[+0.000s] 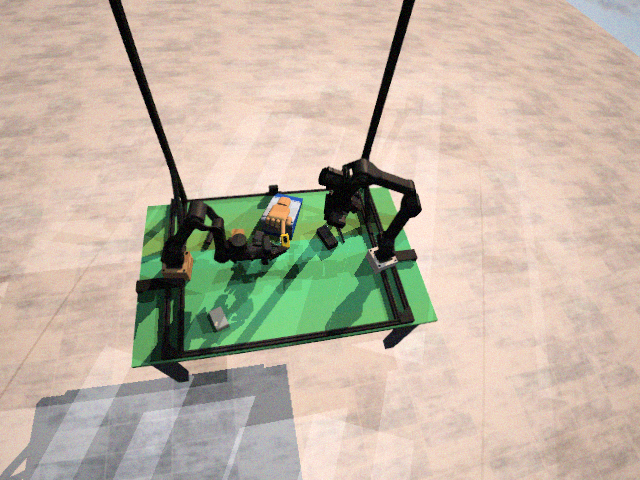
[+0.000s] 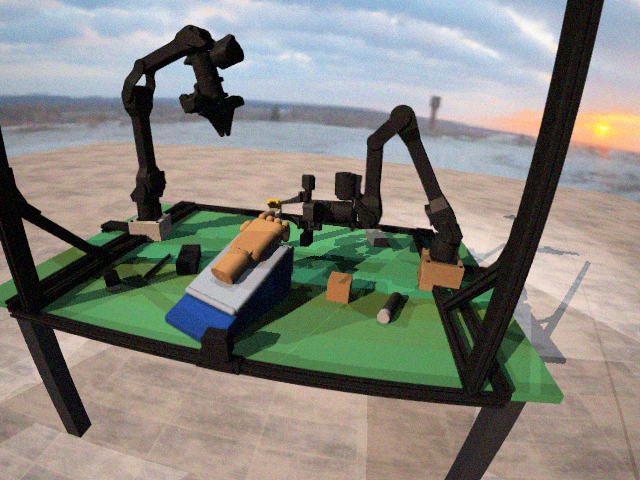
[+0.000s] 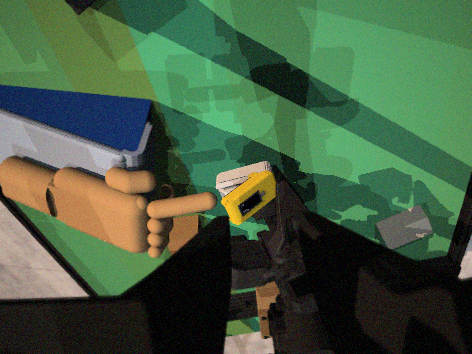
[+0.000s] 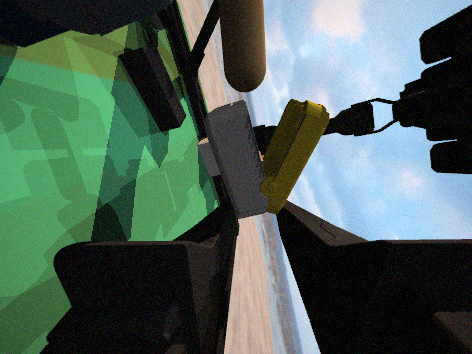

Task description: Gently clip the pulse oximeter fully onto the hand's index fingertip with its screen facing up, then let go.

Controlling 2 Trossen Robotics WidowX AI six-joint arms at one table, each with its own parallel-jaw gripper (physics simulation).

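Seen in the pictures: left gripper, fingertip midpoint: (image 1: 324, 216) (image 2: 225, 136) (image 3: 264, 227) (image 4: 409, 111); right gripper, fingertip midpoint: (image 1: 286, 249) (image 2: 275, 208) (image 3: 276, 174) (image 4: 255, 205); left arm's base, link origin: (image 1: 383, 255) (image 2: 149, 217); right arm's base, link origin: (image 1: 175, 261) (image 2: 442, 257).
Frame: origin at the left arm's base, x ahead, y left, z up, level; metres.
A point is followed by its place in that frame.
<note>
The tan model hand (image 1: 280, 215) @[x 0.379, y -0.281, z 0.099 m] (image 2: 257, 238) @[x 0.378, y -0.331, z 0.083 m] (image 3: 105, 211) @[x 0.364, y -0.292, z 0.094 m] lies on a blue and grey wedge (image 1: 297, 202) (image 2: 194, 314) @[x 0.268, y -0.451, z -0.029 m] (image 3: 101, 119) @[x 0.311, y -0.283, z 0.000 m]. Its index finger (image 3: 180, 207) (image 4: 243, 46) points straight out. The pulse oximeter (image 1: 286, 239) @[x 0.399, y -0.151, z 0.113 m] (image 2: 273, 203) @[x 0.402, y -0.161, z 0.110 m] (image 3: 248, 200) @[x 0.399, y -0.152, z 0.113 m] (image 4: 293, 151) @[x 0.419, y -0.160, z 0.107 m] has a yellow top with a dark screen and a grey lower jaw. My right gripper (image 1: 278, 246) @[x 0.406, y -0.123, z 0.084 m] (image 2: 286, 202) @[x 0.406, y -0.123, z 0.084 m] (image 4: 255, 205) @[x 0.406, y -0.123, z 0.084 m] is shut on its rear end. The jaws gape towards the fingertip, with a small gap before it. My left gripper (image 1: 337, 220) (image 2: 223, 125) @[x 0.271, y -0.105, z 0.267 m] hangs high above the table, shut and empty.
A black box (image 1: 328, 236) @[x 0.181, y -0.186, z -0.025 m] (image 2: 189, 258) @[x 0.194, y -0.223, z -0.025 m] lies near the left arm. An orange cube (image 2: 339, 287) @[x 0.559, y -0.349, z -0.019 m], a dark cylinder (image 2: 390, 308) @[x 0.663, y -0.407, z -0.035 m] and a grey block (image 1: 218, 318) @[x 0.737, y 0.019, z -0.029 m] (image 2: 376, 236) @[x 0.727, y -0.011, z -0.029 m] (image 3: 396, 228) @[x 0.713, y 0.001, z -0.031 m] lie on the green table. Black frame rails (image 2: 347, 381) @[x 0.542, y -0.588, z -0.065 m] edge it.
</note>
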